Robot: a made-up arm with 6 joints. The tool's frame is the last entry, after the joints. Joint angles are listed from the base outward. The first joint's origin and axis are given. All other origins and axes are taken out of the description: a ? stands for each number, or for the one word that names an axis. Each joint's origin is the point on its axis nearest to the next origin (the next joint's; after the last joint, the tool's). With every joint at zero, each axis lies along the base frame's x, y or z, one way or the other. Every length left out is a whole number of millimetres.
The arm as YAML. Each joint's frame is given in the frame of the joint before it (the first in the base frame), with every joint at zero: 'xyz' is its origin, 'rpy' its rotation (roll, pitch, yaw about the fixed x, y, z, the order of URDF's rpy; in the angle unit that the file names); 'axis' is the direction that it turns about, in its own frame. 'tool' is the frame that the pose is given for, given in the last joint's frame.
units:
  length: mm
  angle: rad
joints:
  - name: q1
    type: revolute
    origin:
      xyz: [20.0, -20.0, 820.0]
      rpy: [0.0, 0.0, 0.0]
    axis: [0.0, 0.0, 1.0]
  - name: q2
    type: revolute
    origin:
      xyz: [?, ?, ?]
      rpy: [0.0, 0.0, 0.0]
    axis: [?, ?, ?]
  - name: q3
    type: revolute
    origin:
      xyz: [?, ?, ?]
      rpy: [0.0, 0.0, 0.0]
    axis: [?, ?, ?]
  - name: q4
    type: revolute
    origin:
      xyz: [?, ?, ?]
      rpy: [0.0, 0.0, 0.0]
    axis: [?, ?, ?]
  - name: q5
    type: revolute
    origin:
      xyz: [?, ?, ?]
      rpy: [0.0, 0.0, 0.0]
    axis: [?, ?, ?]
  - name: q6
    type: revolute
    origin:
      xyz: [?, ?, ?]
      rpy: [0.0, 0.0, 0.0]
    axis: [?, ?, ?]
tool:
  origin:
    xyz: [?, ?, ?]
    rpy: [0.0, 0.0, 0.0]
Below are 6 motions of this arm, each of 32 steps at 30 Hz.
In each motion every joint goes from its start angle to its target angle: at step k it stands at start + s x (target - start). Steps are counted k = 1, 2, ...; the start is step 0. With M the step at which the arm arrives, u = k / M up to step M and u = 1 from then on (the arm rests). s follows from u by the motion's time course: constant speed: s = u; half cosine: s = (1 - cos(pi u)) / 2; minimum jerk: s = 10 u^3 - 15 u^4 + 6 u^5.
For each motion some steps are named. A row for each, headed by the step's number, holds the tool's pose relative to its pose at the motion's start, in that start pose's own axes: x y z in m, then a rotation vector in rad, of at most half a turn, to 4 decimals.
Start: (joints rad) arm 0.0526 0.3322 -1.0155 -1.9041 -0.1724 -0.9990
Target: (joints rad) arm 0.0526 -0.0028 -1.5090 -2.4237 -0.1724 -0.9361
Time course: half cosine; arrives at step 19
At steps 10, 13, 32:
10: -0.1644 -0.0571 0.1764 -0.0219 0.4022 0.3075
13: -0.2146 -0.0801 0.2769 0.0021 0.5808 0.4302
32: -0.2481 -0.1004 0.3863 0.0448 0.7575 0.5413

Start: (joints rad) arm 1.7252 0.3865 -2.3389 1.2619 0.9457 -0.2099
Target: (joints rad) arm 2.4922 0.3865 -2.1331 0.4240 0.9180 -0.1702
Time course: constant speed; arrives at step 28
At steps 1, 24, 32:
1: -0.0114 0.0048 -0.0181 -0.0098 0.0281 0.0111
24: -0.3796 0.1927 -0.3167 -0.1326 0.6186 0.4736
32: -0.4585 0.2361 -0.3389 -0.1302 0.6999 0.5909

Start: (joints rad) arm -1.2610 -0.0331 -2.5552 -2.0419 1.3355 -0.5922
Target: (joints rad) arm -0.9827 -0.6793 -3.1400 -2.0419 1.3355 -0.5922
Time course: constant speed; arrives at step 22
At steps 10, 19, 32:
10: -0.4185 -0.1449 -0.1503 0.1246 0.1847 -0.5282
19: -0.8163 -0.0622 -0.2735 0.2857 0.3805 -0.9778
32: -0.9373 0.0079 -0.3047 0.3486 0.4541 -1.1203

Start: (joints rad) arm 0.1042 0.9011 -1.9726 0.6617 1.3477 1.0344
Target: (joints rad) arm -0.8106 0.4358 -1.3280 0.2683 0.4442 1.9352
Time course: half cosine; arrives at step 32
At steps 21, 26, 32:
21: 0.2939 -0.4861 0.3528 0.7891 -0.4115 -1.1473
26: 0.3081 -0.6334 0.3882 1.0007 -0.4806 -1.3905
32: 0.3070 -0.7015 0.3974 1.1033 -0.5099 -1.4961

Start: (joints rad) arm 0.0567 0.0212 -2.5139 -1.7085 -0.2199 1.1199
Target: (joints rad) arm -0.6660 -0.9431 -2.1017 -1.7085 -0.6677 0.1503
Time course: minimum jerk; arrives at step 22
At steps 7, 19, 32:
7: 0.1009 -0.0747 0.0738 -0.0360 -0.0484 0.3146
19: 0.5185 0.0736 0.4022 -0.0770 -0.1701 1.7486
32: 0.5254 0.0860 0.4090 -0.0745 -0.1728 1.7871

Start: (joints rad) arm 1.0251 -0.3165 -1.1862 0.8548 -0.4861 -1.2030
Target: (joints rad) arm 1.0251 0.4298 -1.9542 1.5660 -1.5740 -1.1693
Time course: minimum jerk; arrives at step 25
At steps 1, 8, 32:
1: 0.0000 0.0000 -0.0002 -0.0007 -0.0001 -0.0004
8: -0.0032 0.0137 -0.0633 -0.2216 -0.0081 -0.1211
32: -0.1336 0.1322 -0.2677 -1.2085 0.1902 -0.4324

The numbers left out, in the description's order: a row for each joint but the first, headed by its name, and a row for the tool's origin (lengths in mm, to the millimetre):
q2: xyz 0.0 -10.0 0.0, axis 0.0 1.0 0.0
q3: xyz 80.0 0.0 520.0, axis 0.0 1.0 0.0
q4: xyz 110.0 0.0 -520.0, axis 0.0 0.0 -1.0
q5: xyz 10.0 0.0 0.0, axis 0.0 1.0 0.0
q6: xyz 30.0 0.0 -50.0, axis 0.0 0.0 -1.0
tool: xyz 20.0 10.0 0.0

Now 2 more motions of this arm.
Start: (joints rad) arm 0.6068 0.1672 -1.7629 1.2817 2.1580 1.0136
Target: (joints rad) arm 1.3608 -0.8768 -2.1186 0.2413 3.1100 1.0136
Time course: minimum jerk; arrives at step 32
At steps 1, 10, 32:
1: -0.0003 0.0000 -0.0002 -0.0006 -0.0002 0.0002
10: -0.1921 -0.0128 -0.1057 -0.3327 -0.1544 0.1191
32: -0.6908 -0.7223 -0.2159 -0.9188 -0.9733 0.3776

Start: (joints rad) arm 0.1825 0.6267 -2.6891 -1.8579 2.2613 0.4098
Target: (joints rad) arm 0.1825 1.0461 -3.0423 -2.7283 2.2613 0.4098
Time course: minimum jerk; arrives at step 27
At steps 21, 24, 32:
21: -0.0992 0.1526 0.0844 -0.5807 -0.2958 -0.4745
24: -0.1093 0.1629 0.0895 -0.6202 -0.3178 -0.5086
32: -0.1112 0.1647 0.0904 -0.6272 -0.3217 -0.5146

